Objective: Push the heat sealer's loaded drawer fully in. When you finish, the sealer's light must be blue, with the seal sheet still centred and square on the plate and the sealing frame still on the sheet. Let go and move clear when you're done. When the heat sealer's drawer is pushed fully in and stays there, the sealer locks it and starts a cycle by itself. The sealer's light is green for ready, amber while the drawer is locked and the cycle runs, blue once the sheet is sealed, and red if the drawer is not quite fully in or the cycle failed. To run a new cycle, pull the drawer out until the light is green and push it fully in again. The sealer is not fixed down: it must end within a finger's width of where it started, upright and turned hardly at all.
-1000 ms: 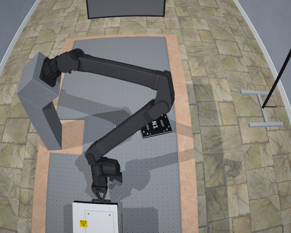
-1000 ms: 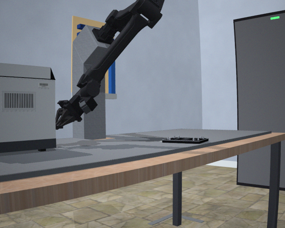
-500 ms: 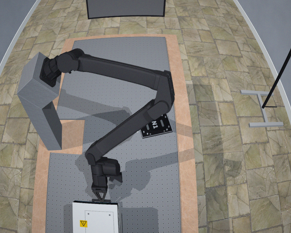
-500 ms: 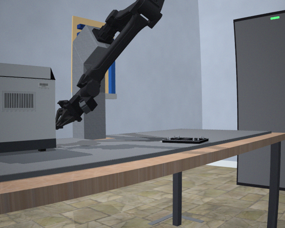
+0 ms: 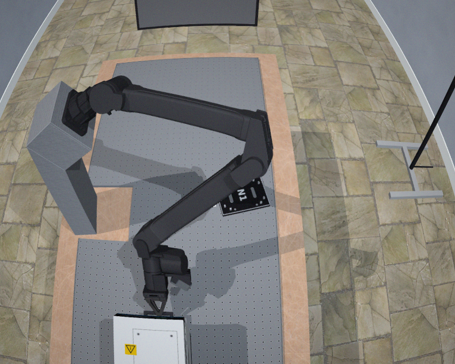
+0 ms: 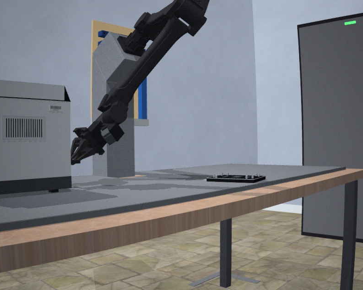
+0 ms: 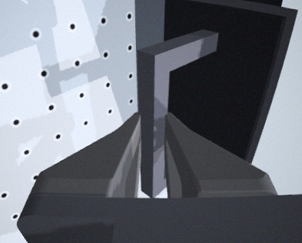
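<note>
The sealer drawer is 10 mm behind my hand, 110 mm to the right of it and 10 mm below it. From my hand the other things lie so: white tag (190 mm ahead, 420 mm to the left, 80 mm below).
</note>
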